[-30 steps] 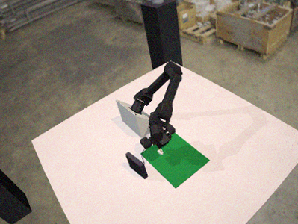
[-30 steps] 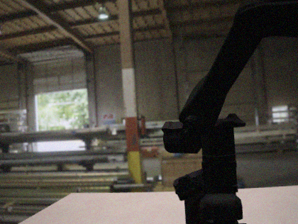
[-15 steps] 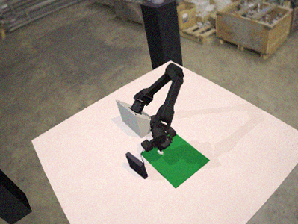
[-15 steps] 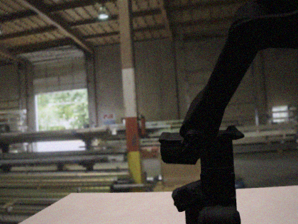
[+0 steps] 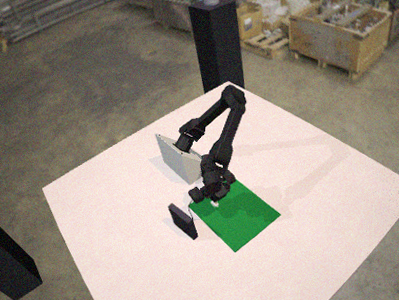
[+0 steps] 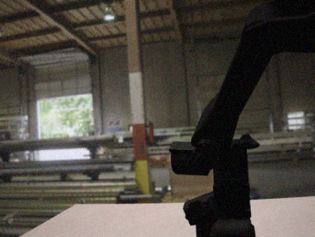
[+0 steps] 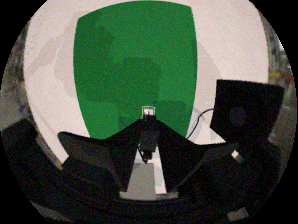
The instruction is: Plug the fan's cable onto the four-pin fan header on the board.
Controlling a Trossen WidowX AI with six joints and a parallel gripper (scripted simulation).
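The dark plug is 1 cm behind my gripper tip and 1 cm above it. From my gripper tip the other things lie so: white four-pin header 1 cm behind, 4 cm below; black fan 1 cm ahead, 16 cm to the right, 2 cm above; green board 7 cm ahead, 3 cm to the left, 6 cm below.
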